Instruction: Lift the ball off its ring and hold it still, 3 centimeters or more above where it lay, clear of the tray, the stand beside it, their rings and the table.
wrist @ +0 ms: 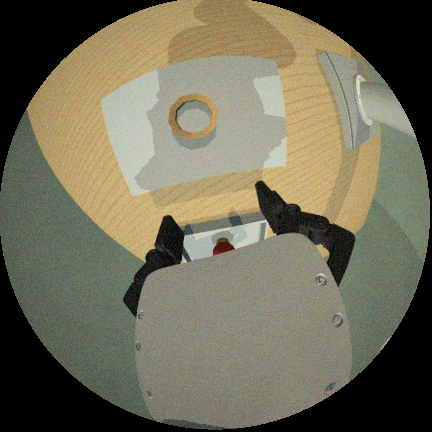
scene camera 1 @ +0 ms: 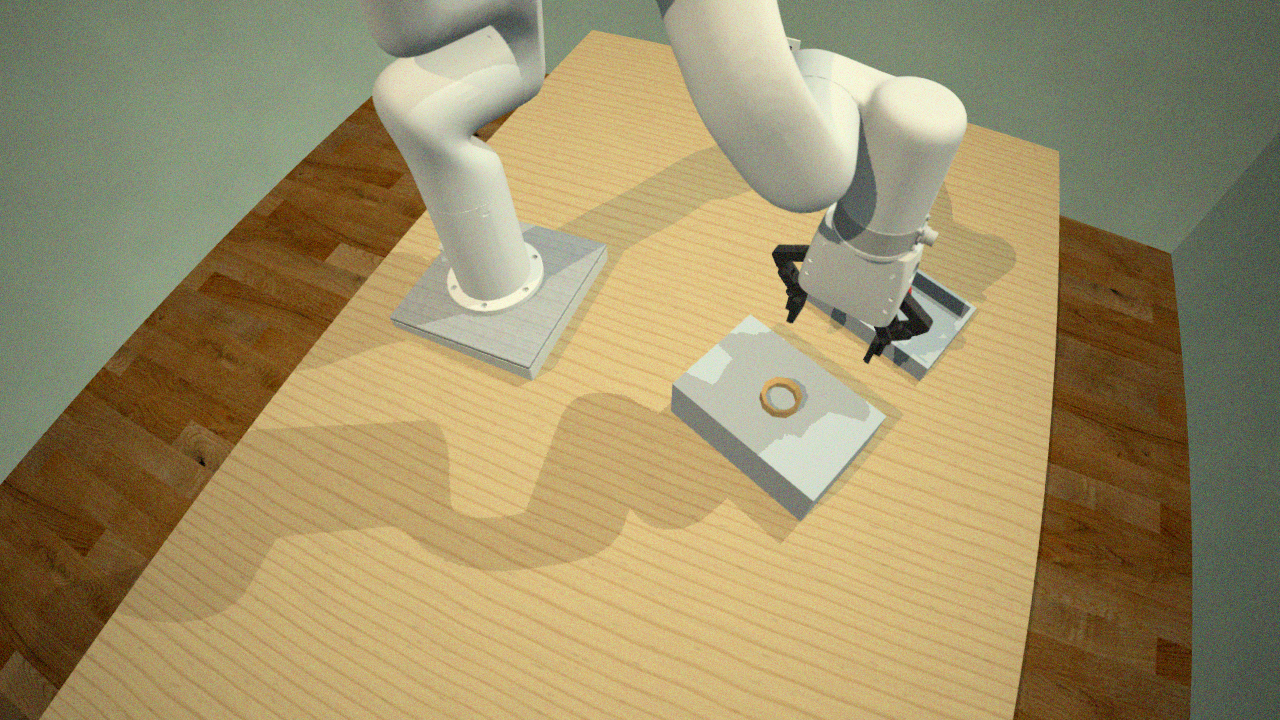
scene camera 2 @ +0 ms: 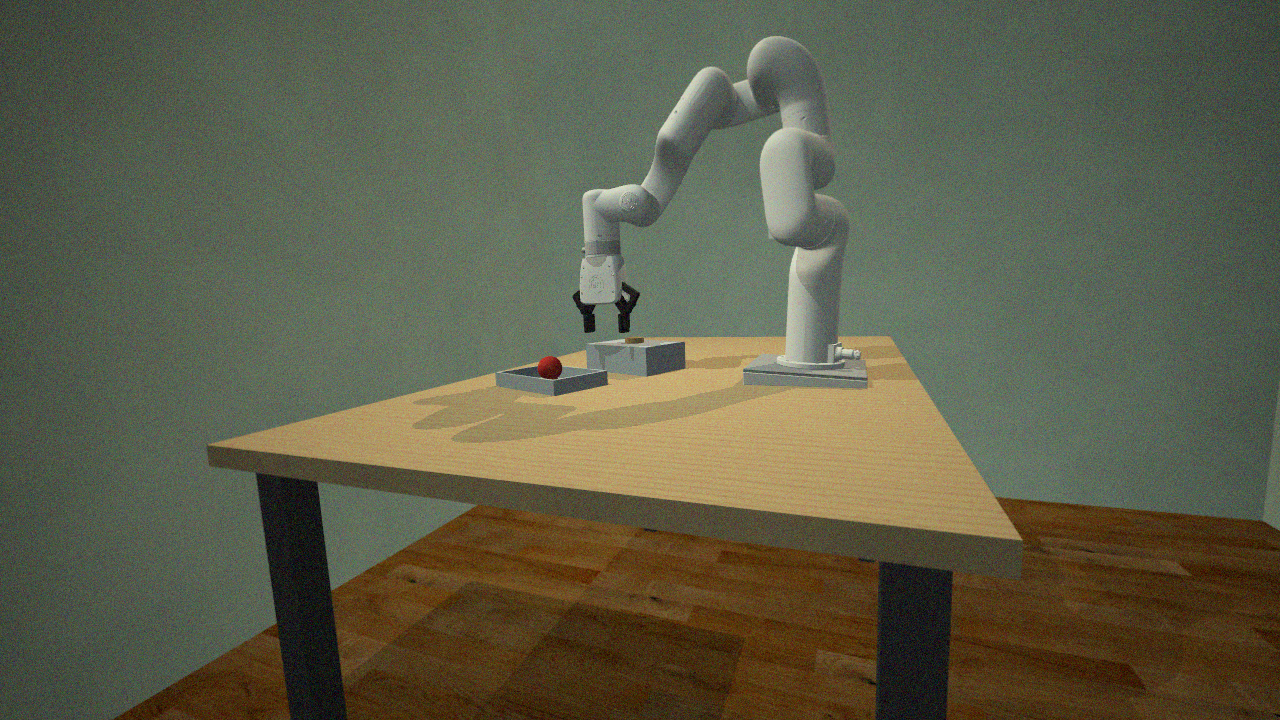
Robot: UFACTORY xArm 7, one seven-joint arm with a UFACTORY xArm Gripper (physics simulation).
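Places are measured from the arm's base along level axes (x ahead, y left, z up), in metres.
Where they show: gripper, fingertip midpoint: point(wrist: 215, 209) point(scene camera 1: 832, 333) point(scene camera 2: 606, 332); arm's base, origin of the base link: point(scene camera 1: 496, 277) point(scene camera 2: 810, 364).
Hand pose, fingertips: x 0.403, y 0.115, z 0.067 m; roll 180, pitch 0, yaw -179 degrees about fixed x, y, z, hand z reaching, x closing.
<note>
Things, the pixels of their top centre, and the offset from my fingertips. "spot": a spot on its surface instead. Level surfaces: height alone.
- red ball, middle of its top: point(scene camera 1: 898, 278) point(scene camera 2: 549, 356) point(wrist: 225, 262) dx +0.028, dy +0.151, dz -0.034 m
- shallow grey tray, middle of its top: point(scene camera 1: 890, 294) point(scene camera 2: 550, 371) point(wrist: 223, 250) dx +0.028, dy +0.151, dz -0.064 m
- empty orange-brown ring, surface spot: point(wrist: 173, 117) point(scene camera 1: 791, 407) spot: dx +0.004, dy -0.092, dz -0.022 m
- table, its level: dz -0.093 m
The red ball point(scene camera 1: 909, 291) point(scene camera 2: 549, 367) point(wrist: 223, 247) sits in the shallow grey tray point(scene camera 1: 941, 324) point(scene camera 2: 528, 385) point(wrist: 250, 218). It is mostly hidden behind my gripper in scene camera 1 and partly hidden by the gripper body in the wrist view. Its ring is mostly hidden. My gripper point(scene camera 1: 829, 338) point(scene camera 2: 606, 329) point(wrist: 215, 209) is open and empty, pointing down. In scene camera 2 its fingertips are higher than the ball and to its right, near the stand's top level and above it. The grey stand point(scene camera 1: 823, 456) point(scene camera 2: 617, 360) point(wrist: 125, 135) carries an empty orange-brown ring point(scene camera 1: 765, 398) point(scene camera 2: 634, 340) point(wrist: 173, 117).
The stand is taller than the tray and lies beside it, with a narrow gap between them. The arm's grey base plate point(scene camera 1: 554, 308) point(scene camera 2: 805, 379) point(wrist: 345, 110) is on the table point(scene camera 1: 554, 635) point(scene camera 2: 716, 465) point(wrist: 75, 115). Arm shadows fall across the table and stand.
</note>
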